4 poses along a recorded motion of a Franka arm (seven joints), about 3.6 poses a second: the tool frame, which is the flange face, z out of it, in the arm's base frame.
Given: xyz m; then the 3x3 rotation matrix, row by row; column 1 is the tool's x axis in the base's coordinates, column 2 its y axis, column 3 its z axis. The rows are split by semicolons.
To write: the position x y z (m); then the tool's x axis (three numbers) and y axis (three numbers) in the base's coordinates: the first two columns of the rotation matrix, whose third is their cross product. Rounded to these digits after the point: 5 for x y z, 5 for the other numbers.
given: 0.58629, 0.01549, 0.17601; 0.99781, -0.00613, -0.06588; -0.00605, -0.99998, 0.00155; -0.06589, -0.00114, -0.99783
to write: 0.58629, 0.01549, 0.17601, 0.99781, -0.00605, -0.06589, -0.00613, -0.99998, -0.00114
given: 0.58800, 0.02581, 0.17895; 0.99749, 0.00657, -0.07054; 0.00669, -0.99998, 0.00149; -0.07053, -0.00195, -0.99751
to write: 0.58800, 0.02581, 0.17895, 0.99749, 0.00669, -0.07053, 0.00657, -0.99998, -0.00195
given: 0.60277, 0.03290, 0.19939; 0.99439, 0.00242, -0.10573; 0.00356, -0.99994, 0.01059; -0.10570, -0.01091, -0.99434
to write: 0.60277, 0.03290, 0.19939, 0.99439, 0.00356, -0.10570, 0.00242, -0.99994, -0.01091
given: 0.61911, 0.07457, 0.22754; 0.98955, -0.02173, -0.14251; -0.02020, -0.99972, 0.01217; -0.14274, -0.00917, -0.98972
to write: 0.61911, 0.07457, 0.22754, 0.98955, -0.02020, -0.14274, -0.02173, -0.99972, -0.00917
